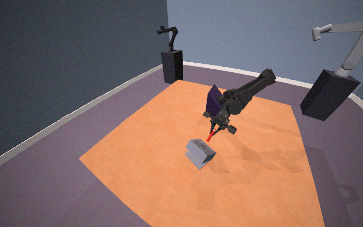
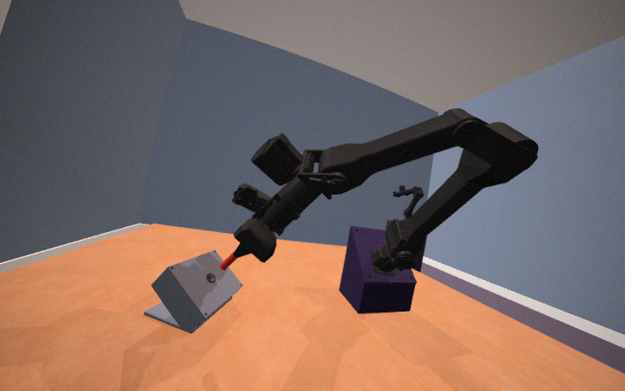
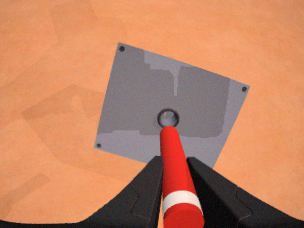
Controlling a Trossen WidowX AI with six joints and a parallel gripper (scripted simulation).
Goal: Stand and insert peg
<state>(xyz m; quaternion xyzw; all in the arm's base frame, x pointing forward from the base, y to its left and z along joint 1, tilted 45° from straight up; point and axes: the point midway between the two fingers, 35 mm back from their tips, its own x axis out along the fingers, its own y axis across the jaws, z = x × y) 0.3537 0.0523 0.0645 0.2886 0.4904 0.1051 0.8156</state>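
Right now my gripper tip is 6 cm short of the grey sloped panel, 2 cm to the left of it and 8 cm above it. Round my gripper tip: red peg (1 cm behind, 1 cm above).
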